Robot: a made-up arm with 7 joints.
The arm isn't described. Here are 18 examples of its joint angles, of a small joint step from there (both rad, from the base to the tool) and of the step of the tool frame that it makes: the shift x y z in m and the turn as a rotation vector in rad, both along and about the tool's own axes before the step.
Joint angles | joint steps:
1: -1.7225 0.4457 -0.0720 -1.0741 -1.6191 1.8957 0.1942 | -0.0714 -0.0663 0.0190 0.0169 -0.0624 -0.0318 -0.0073
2: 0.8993 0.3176 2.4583 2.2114 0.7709 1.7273 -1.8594 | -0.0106 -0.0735 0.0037 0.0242 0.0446 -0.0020 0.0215
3: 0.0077 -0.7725 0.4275 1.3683 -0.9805 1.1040 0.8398 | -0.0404 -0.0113 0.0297 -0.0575 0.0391 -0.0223 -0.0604
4: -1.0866 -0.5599 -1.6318 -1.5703 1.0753 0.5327 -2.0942 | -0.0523 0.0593 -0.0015 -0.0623 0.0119 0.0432 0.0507
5: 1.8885 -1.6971 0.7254 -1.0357 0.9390 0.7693 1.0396 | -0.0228 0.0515 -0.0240 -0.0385 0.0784 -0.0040 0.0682
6: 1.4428 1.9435 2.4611 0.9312 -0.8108 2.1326 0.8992 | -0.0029 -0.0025 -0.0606 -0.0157 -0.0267 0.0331 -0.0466
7: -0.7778 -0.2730 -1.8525 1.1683 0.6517 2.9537 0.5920 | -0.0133 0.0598 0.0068 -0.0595 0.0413 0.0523 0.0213
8: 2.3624 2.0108 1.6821 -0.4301 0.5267 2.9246 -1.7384 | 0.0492 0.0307 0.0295 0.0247 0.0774 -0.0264 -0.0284
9: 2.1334 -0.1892 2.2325 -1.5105 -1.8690 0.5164 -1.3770 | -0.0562 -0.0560 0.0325 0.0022 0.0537 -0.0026 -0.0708
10: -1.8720 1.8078 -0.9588 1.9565 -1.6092 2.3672 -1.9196 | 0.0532 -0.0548 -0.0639 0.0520 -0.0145 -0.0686 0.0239
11: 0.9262 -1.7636 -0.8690 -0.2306 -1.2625 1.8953 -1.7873 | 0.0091 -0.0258 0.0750 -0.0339 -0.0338 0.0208 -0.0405
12: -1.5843 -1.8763 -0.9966 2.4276 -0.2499 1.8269 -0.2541 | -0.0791 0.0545 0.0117 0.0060 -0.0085 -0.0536 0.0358
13: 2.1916 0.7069 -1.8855 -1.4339 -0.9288 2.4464 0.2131 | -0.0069 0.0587 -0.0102 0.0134 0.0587 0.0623 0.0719
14: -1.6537 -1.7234 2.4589 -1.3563 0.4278 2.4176 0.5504 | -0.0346 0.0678 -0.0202 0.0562 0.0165 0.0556 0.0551
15: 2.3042 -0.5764 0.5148 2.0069 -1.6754 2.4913 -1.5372 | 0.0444 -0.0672 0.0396 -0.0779 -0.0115 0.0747 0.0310
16: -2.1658 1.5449 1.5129 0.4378 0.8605 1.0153 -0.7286 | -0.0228 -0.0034 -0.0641 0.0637 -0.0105 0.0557 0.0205
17: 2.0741 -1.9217 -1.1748 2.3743 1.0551 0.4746 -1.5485 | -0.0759 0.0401 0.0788 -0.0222 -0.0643 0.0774 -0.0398
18: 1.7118 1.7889 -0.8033 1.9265 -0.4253 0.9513 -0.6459 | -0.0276 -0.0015 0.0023 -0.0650 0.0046 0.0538 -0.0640
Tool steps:
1: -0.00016 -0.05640 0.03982 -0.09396 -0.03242 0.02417
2: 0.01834 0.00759 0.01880 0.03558 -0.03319 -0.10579
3: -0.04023 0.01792 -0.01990 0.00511 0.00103 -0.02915
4: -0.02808 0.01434 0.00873 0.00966 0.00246 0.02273
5: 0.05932 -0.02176 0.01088 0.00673 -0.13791 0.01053
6: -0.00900 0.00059 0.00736 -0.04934 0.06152 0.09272
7: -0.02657 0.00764 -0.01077 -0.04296 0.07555 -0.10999
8: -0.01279 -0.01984 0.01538 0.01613 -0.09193 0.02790
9: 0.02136 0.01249 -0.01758 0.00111 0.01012 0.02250
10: -0.01081 -0.08278 -0.00330 -0.10642 -0.03136 -0.16813
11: 0.00038 0.01643 0.00019 0.03773 -0.00682 0.02842
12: 0.03238 -0.00901 -0.02792 -0.02674 -0.13044 -0.03443
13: -0.00766 0.02693 0.01747 -0.01224 -0.03269 -0.10051
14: 0.00415 0.05181 0.03684 0.09207 0.00258 -0.08632
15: 0.00928 0.00035 -0.01844 0.10443 0.10498 -0.01733
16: 0.00782 0.04533 -0.00497 0.10449 0.02284 0.02635
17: -0.02190 -0.01603 -0.02943 -0.04233 -0.00475 0.13240
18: -0.04241 0.02929 0.03346 0.02520 0.14581 -0.00053
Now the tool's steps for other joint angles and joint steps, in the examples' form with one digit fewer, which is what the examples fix.
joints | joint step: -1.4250 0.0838 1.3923 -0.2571 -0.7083 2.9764 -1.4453 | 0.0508 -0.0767 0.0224 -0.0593 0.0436 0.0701 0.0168
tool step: 0.0004 0.0740 0.0344 0.0720 0.0124 0.1159
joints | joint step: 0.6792 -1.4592 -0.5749 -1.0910 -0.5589 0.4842 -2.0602 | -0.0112 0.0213 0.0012 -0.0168 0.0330 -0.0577 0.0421
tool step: 0.0217 0.0024 0.0028 -0.0111 -0.0405 -0.0665
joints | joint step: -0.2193 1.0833 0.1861 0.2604 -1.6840 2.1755 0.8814 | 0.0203 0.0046 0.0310 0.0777 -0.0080 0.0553 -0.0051
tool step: 0.0119 0.0145 0.0059 -0.0360 -0.0661 -0.0574
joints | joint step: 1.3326 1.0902 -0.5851 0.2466 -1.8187 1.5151 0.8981 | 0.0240 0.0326 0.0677 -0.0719 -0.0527 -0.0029 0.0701
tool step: -0.0427 0.0315 -0.0287 0.0835 0.0238 -0.1086
